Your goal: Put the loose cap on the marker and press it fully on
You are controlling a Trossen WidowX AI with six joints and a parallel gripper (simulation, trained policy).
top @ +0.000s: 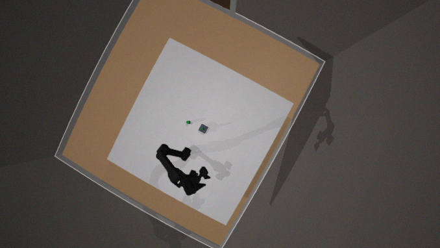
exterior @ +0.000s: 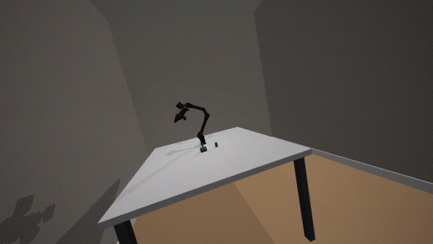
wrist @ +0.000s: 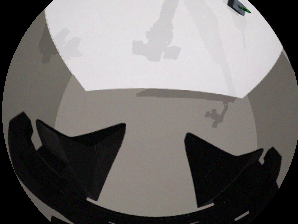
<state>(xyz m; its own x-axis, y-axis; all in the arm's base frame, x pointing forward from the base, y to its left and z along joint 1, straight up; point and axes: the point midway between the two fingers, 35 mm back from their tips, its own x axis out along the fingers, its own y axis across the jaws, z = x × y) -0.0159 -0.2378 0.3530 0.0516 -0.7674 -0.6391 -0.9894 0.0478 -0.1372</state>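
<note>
My gripper tip is 37 cm to the right of the green cap, 31 cm above it and 26 cm short of it. Round my gripper tip: green marker (27 cm ahead, 26 cm below, 23 cm to the left); grey holder block (31 cm below, 27 cm ahead, 23 cm to the left).
</note>
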